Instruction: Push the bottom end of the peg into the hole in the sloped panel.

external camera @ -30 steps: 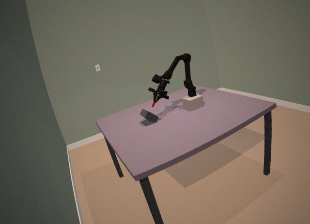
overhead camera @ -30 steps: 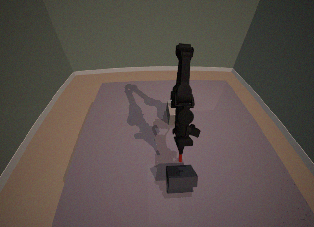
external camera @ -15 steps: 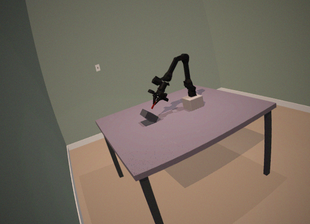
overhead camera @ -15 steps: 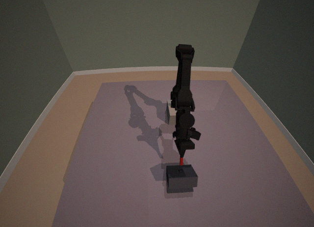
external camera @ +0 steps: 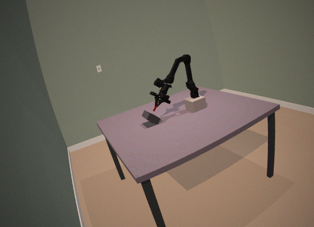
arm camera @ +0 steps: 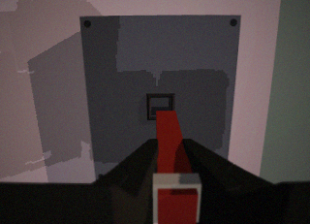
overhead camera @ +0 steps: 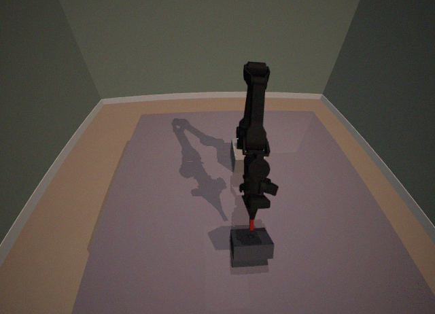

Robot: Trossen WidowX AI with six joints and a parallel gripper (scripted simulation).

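The dark grey sloped panel lies 70 mm below my gripper tip, 60 mm ahead of it and 10 mm to the left of it. From my gripper tip the other things lie so: red peg 10 mm behind, 10 mm above.
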